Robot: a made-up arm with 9 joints. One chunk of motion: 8 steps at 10 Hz.
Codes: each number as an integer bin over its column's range. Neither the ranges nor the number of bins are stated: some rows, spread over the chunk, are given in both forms.
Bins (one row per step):
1: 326 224 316 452 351 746 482 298 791
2: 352 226 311 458 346 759 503 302 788
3: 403 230 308 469 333 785 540 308 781
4: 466 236 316 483 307 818 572 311 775
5: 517 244 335 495 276 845 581 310 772
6: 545 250 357 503 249 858 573 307 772
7: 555 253 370 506 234 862 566 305 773
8: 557 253 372 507 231 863 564 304 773
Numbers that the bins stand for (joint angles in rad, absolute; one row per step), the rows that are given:
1: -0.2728 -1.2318 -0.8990 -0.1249 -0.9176 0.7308 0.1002 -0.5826 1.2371
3: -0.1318 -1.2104 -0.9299 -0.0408 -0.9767 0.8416 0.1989 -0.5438 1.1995
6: 0.1283 -1.1391 -0.7406 0.1273 -1.2525 1.0492 0.2551 -0.5476 1.1656
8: 0.1503 -1.1284 -0.6826 0.1471 -1.3116 1.0634 0.2398 -0.5593 1.1694
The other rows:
2: -0.2252 -1.2246 -0.9183 -0.0952 -0.9340 0.7677 0.1360 -0.5671 1.2258
4: -0.0164 -1.1890 -0.8990 0.0284 -1.0620 0.9354 0.2534 -0.5321 1.1769
5: 0.0771 -1.1605 -0.8256 0.0877 -1.1638 1.0122 0.2687 -0.5360 1.1656
7: 0.1467 -1.1284 -0.6904 0.1421 -1.3017 1.0605 0.2432 -0.5554 1.1694

